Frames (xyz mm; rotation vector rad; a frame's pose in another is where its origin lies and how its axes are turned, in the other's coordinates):
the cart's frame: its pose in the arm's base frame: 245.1 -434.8 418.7 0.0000 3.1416 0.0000
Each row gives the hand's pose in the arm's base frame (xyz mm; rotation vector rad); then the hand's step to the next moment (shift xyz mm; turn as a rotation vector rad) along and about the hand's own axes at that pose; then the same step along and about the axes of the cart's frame.
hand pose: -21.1 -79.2 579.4 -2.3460 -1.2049 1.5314
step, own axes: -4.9 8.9 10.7 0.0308 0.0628 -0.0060
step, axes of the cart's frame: 4.6 -12.8 5.8 -0.0457 -0.0209 0.0490
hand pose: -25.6 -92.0 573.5 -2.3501 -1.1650 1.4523
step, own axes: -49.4 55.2 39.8 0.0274 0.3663 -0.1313
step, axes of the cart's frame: 14.1 -81.9 13.1 -0.3095 -0.1995 0.1287
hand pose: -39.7 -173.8 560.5 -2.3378 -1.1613 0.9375
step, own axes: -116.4 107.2 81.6 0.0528 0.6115 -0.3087
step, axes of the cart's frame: 48.4 -154.8 73.4 -0.5826 -0.3300 0.1540
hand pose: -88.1 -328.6 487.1 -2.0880 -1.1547 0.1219
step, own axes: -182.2 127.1 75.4 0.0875 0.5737 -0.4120
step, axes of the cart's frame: 50.0 -139.1 182.2 -0.6188 -0.3485 0.0461
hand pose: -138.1 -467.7 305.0 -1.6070 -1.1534 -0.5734
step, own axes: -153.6 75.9 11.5 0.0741 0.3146 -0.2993
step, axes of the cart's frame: -0.1 -51.0 164.0 -0.3633 -0.2481 -0.0221
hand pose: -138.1 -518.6 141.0 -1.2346 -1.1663 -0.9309
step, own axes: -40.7 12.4 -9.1 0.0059 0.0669 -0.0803
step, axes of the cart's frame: -5.5 -10.3 41.9 -0.0778 -0.0699 0.0042
